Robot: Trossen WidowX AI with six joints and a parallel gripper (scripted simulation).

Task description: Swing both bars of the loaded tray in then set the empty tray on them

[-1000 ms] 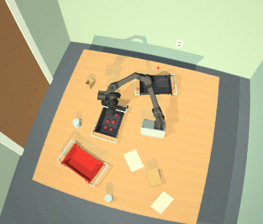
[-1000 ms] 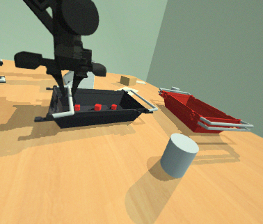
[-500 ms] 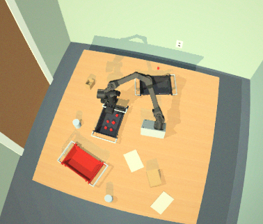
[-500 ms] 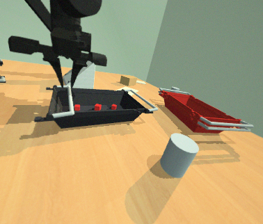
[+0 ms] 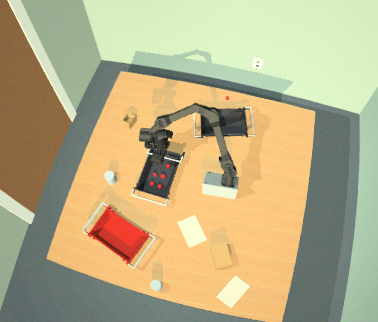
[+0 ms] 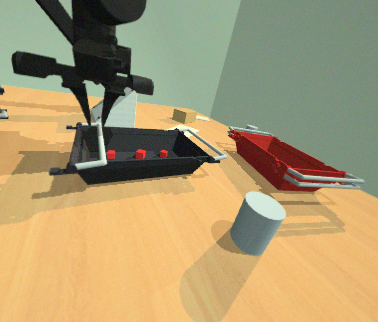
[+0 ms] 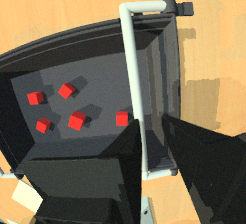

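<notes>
The black tray is 280 mm behind my gripper tip, 270 mm to the right of it and 50 mm below it.
</notes>
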